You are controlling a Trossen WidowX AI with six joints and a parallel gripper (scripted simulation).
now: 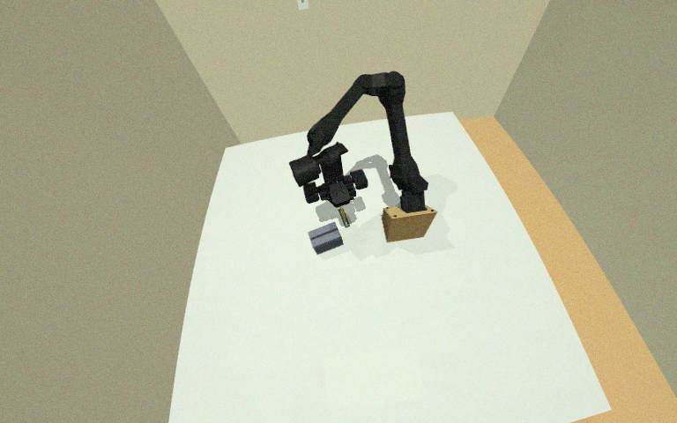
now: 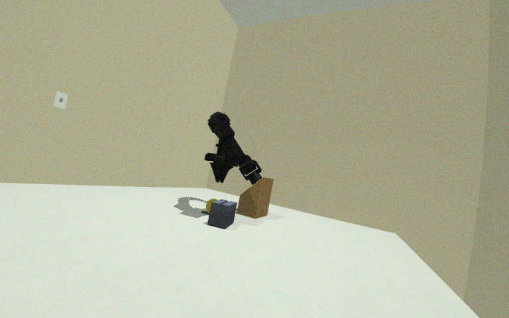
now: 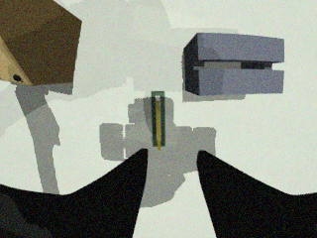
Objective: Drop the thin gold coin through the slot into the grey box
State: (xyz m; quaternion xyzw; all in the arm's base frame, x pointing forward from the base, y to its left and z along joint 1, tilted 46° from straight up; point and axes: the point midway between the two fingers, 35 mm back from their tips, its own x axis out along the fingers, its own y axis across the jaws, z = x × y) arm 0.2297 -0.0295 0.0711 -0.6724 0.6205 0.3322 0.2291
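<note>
The gold coin lies 1 cm behind my gripper tip, 1 cm to the right of it and 10 cm below it.
</note>
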